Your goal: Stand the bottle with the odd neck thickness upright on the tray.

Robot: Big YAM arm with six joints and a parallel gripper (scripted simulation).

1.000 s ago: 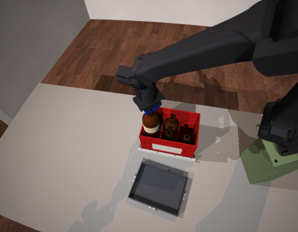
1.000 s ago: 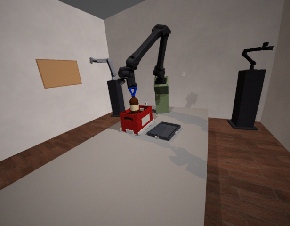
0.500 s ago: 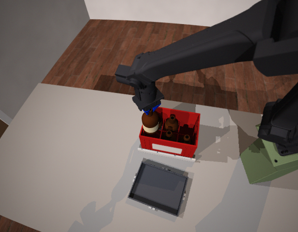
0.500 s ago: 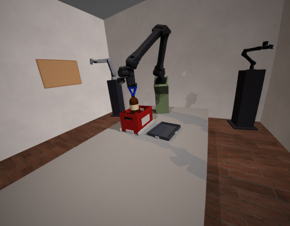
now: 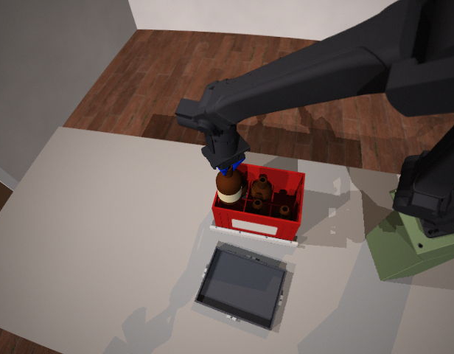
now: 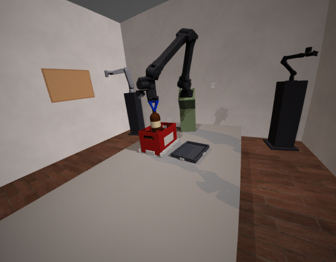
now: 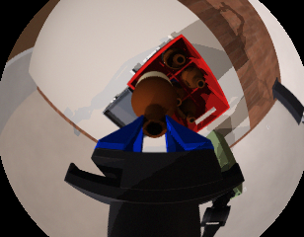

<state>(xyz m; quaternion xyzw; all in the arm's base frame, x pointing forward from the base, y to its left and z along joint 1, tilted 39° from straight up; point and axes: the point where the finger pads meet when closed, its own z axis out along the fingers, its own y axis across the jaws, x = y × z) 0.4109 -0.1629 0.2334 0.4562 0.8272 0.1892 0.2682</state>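
The brown bottle is 60 mm below my hand. Also, from my hand: dark grey tray: 40 mm behind, 240 mm to the left, 320 mm below; crate: 90 mm behind, 30 mm to the right, 250 mm below.
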